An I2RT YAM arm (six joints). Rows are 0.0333 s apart.
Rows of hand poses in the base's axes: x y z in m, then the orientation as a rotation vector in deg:
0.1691 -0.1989 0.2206 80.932 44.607 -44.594
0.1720 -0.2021 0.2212 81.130 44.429 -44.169
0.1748 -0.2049 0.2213 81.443 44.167 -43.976
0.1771 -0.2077 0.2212 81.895 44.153 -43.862
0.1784 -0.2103 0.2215 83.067 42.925 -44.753
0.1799 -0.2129 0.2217 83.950 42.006 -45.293
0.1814 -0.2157 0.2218 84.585 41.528 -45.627
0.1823 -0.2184 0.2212 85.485 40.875 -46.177
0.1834 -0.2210 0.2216 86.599 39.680 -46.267
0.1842 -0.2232 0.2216 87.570 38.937 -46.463
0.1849 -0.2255 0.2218 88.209 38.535 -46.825
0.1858 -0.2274 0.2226 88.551 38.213 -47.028
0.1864 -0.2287 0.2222 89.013 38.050 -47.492
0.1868 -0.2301 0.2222 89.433 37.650 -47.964
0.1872 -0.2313 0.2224 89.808 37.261 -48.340
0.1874 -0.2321 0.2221 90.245 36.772 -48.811
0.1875 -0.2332 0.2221 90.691 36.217 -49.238
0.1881 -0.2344 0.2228 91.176 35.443 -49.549
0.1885 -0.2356 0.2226 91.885 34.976 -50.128
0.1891 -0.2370 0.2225 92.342 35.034 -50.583
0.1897 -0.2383 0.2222 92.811 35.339 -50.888
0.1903 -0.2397 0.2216 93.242 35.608 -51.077
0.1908 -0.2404 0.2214 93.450 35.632 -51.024
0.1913 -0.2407 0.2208 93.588 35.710 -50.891
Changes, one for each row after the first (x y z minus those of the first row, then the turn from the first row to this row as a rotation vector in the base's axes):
0.0029 -0.0032 0.0006 0.143 -0.404 0.098
0.0057 -0.0060 0.0007 0.312 -0.733 -0.040
0.0080 -0.0088 0.0006 0.697 -0.874 -0.179
0.0093 -0.0114 0.0009 0.997 -1.249 -1.825
0.0108 -0.0140 0.0011 1.251 -1.604 -2.980
0.0123 -0.0168 0.0012 1.525 -1.776 -3.693
0.0132 -0.0195 0.0006 1.917 -1.952 -4.739
0.0143 -0.0221 0.0010 2.321 -2.775 -5.845
0.0151 -0.0243 0.0010 2.792 -3.227 -6.744
0.0158 -0.0266 0.0012 3.110 -3.323 -7.441
0.0167 -0.0285 0.0020 3.234 -3.434 -7.868
0.0173 -0.0298 0.0016 3.493 -3.297 -8.437
0.0177 -0.0312 0.0016 3.618 -3.294 -9.102
0.0181 -0.0324 0.0018 3.723 -3.339 -9.682
0.0183 -0.0332 0.0015 3.828 -3.392 -10.395
0.0184 -0.0343 0.0015 3.922 -3.511 -11.116
0.0190 -0.0355 0.0022 3.975 -3.839 -11.885
0.0194 -0.0367 0.0020 4.313 -3.834 -12.774
0.0200 -0.0381 0.0019 4.669 -3.561 -13.226
0.0206 -0.0394 0.0016 5.154 -3.234 -13.475
0.0212 -0.0408 0.0010 5.605 -2.997 -13.652
0.0217 -0.0415 0.0008 5.797 -3.037 -13.700
0.0222 -0.0418 0.0002 5.961 -3.087 -13.642

